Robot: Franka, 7 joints.
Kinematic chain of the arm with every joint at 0, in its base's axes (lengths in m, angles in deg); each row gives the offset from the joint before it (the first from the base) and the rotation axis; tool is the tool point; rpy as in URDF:
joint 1: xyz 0 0 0.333 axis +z
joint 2: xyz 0 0 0 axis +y
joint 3: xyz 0 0 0.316 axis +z
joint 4: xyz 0.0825 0 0 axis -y
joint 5: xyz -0.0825 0 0.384 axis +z
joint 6: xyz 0 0 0 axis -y
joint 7: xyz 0.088 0 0 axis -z
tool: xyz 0 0 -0.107 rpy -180 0 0
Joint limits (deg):
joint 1: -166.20..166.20
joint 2: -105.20..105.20
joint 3: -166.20..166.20
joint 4: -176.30..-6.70
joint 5: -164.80..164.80
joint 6: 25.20..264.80
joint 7: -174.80..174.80
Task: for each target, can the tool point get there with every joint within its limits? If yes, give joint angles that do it. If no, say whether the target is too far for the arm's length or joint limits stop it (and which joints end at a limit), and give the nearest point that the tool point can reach.
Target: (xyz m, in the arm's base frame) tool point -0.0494 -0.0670 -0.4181
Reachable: no: joint limits stop it (at a limit: joint 2) | nearest point -0.0667 -0.0904 -0.3325 | short by 0.090 m
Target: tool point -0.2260 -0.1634 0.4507
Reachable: yes | joints -25.63 84.63 -136.22 -160.21 -124.80 190.67 148.11
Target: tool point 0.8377 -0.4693 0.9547
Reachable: no: too far | nearest point 0.6283 -0.3520 0.7993 | short by 0.286 m
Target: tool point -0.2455 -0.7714 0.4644
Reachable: yes | joints 95.31 -67.51 108.65 -35.93 46.02 107.68 -0.09
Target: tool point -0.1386 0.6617 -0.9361
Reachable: no: too far | nearest point -0.0945 0.4512 -0.3302 | short by 0.643 m
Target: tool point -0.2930 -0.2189 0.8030
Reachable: yes | joints 60.86 -84.79 1.99 -89.53 -101.09 240.26 -60.47
